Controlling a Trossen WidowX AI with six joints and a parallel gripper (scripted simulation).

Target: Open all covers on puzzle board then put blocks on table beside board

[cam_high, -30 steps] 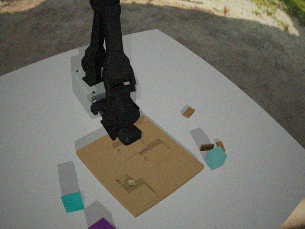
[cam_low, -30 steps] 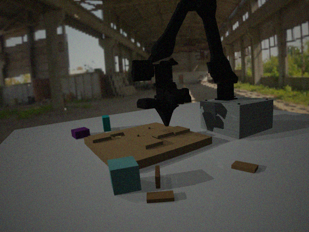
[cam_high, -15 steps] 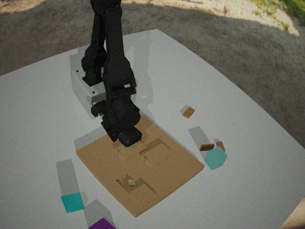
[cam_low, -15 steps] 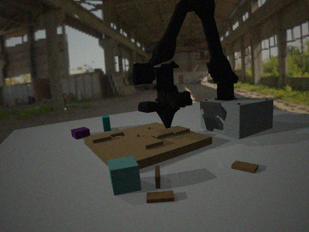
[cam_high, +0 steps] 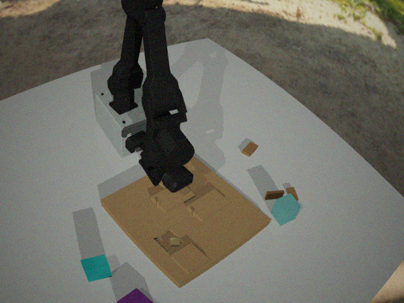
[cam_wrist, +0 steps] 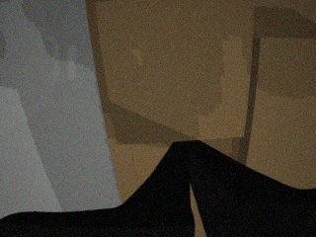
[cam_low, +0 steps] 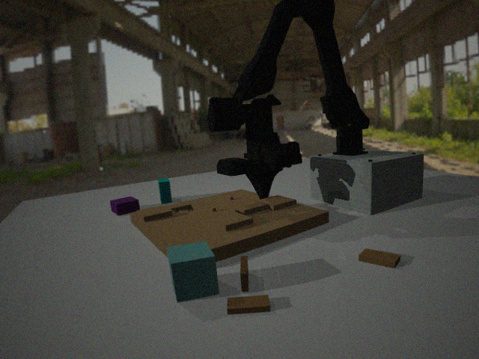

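Now: the tan puzzle board 110 mm ahead of my gripper tip and 20 mm to the right of it. The rest, counted from my gripper tip: teal block: 280 mm to the right, 130 mm ahead, 10 mm above; brown slab: 310 mm to the left, 30 mm ahead, 20 mm below; teal cube: 260 mm ahead, 200 mm to the left.
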